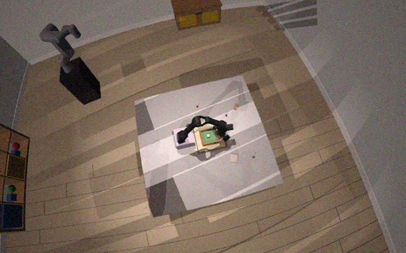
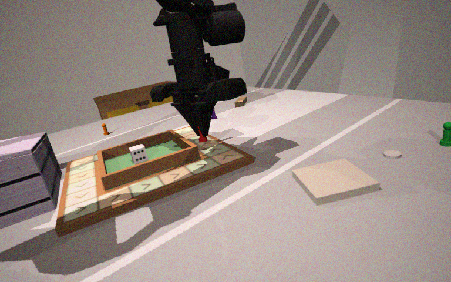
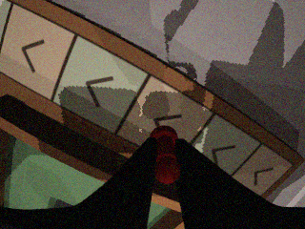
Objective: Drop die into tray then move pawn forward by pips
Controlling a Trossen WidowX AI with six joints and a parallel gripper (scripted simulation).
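Right now my gripper tip is 120 mm past the white die and 40 mm to the right of it. Also, from my gripper tip: purple pawn 140 mm ahead, 200 mm to the left, 10 mm below; then red pawn 10 mm above; then green dice tray 110 mm behind, 40 mm to the left, 20 mm below.
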